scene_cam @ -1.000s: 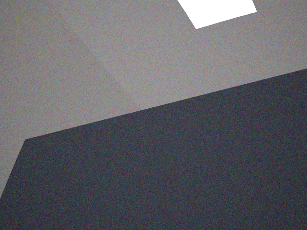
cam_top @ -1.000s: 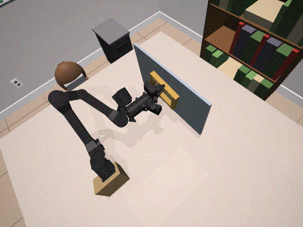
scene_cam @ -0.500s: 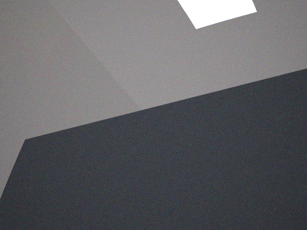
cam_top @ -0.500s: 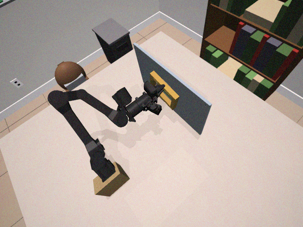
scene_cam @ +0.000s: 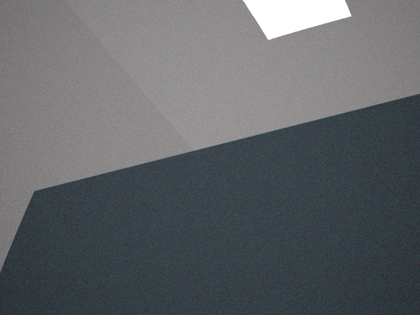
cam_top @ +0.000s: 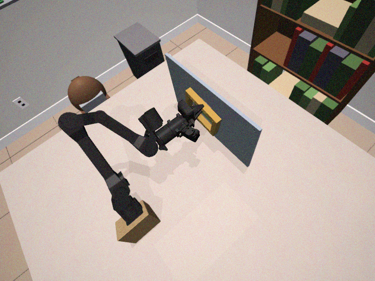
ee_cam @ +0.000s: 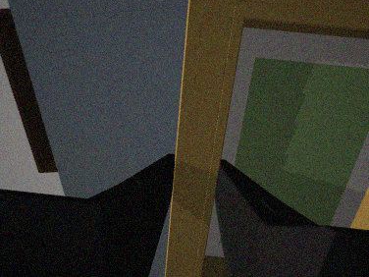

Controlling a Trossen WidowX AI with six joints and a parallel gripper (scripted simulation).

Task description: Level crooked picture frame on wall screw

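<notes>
Right now my gripper tip is 5 cm above the picture frame, 1 cm to the right of it and 1 cm short of it. Also, from my gripper tip: blue-grey wall panel: 7 cm below, 2 cm ahead, 1 cm to the left.
</notes>
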